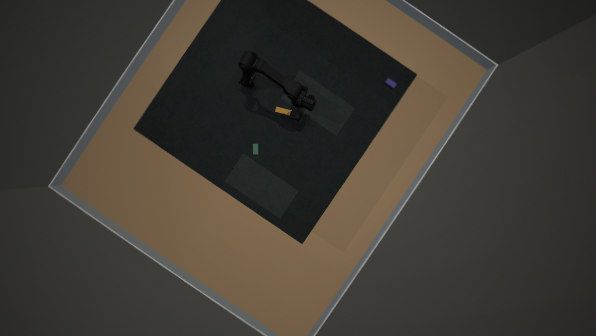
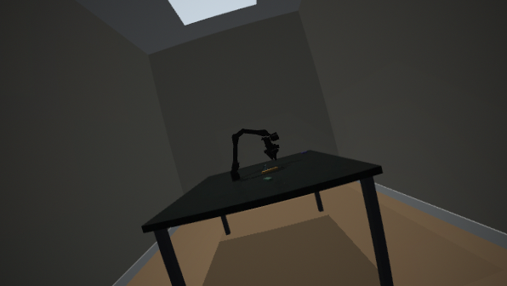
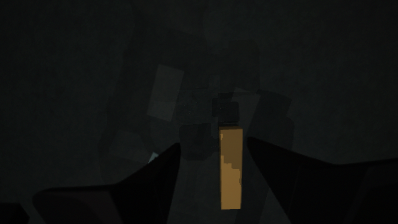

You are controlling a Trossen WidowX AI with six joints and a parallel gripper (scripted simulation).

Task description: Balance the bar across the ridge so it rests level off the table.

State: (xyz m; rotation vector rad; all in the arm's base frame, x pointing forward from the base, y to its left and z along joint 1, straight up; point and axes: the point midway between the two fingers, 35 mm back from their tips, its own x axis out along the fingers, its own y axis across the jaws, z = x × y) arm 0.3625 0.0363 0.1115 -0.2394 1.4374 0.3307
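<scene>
The orange bar is 70 mm below my gripper tip, 60 mm to the right of it and 60 mm behind it. Also, from my gripper tip: green block 360 mm to the right, 90 mm behind, 70 mm below; purple block 460 mm to the left, 370 mm ahead, 70 mm below.
</scene>
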